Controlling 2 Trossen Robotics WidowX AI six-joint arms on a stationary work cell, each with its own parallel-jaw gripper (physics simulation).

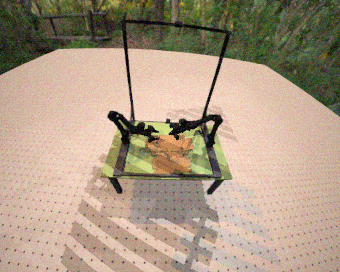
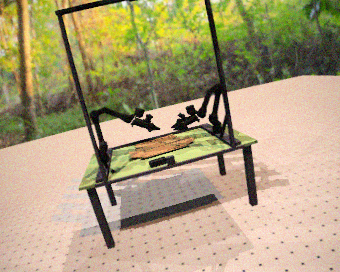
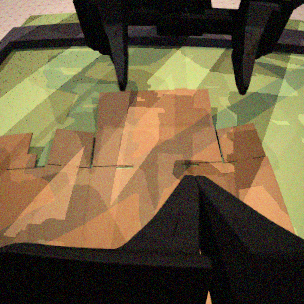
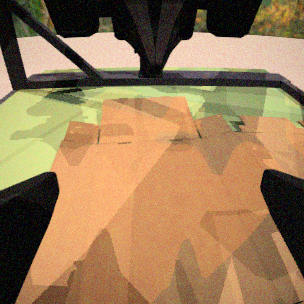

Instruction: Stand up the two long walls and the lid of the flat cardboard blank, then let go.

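Seen in the pictures: left gripper, fingertip midpoint: (image 1: 168, 134) (image 2: 160, 129) (image 3: 192, 184) (image 4: 154, 69); right gripper, fingertip midpoint: (image 1: 159, 135) (image 2: 172, 128) (image 3: 182, 88) (image 4: 160, 180); left arm's base, link origin: (image 1: 209, 144); right arm's base, link origin: (image 1: 125, 141) (image 2: 217, 132).
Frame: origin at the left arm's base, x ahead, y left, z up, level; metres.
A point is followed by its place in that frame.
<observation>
The flat cardboard blank (image 1: 170, 156) @(x 0.440, y 0.164, z -0.005 m) (image 2: 161, 145) @(x 0.459, y 0.099, z -0.017 m) (image 3: 145, 129) @(x 0.636, y 0.039, z -0.013 m) (image 4: 163, 193) @(x 0.435, y 0.012, z -0.017 m) lies on the green table top (image 1: 220, 162) @(x -0.076, y 0.216, z -0.019 m) (image 2: 206, 143) @(x 0.767, y -0.141, z -0.019 m), with all its flaps down. My left gripper (image 1: 172, 132) @(x 0.470, y 0.000, z 0.140 m) (image 2: 156, 127) @(x 0.470, y 0.000, z 0.140 m) (image 3: 192, 184) @(x 0.470, y 0.000, z 0.140 m) (image 4: 154, 69) @(x 0.470, y 0.000, z 0.140 m) is shut and empty. It hovers a little above the blank's far end. My right gripper (image 1: 156, 131) @(x 0.561, y 0.000, z 0.118 m) (image 2: 174, 126) @(x 0.561, y 0.000, z 0.118 m) (image 3: 182, 88) @(x 0.561, y 0.000, z 0.118 m) (image 4: 160, 180) @(x 0.561, y 0.000, z 0.118 m) is open and empty. It faces the left one from the other side, also above the blank and not touching it.
A tall black frame (image 1: 127, 67) @(x 0.884, y -0.343, z 0.649 m) (image 2: 217, 54) @(x 0.877, y -0.378, z 0.588 m) stands over the table, its posts beside the arm bases. Two small black blocks (image 2: 157, 162) @(x 0.375, y -0.331, z 0.005 m) (image 2: 170, 160) @(x 0.454, y -0.380, z 0.013 m) sit on the table's edge next to the blank. A black rail (image 1: 120, 162) @(x 0.911, y 0.259, z 0.001 m) borders the table top.
</observation>
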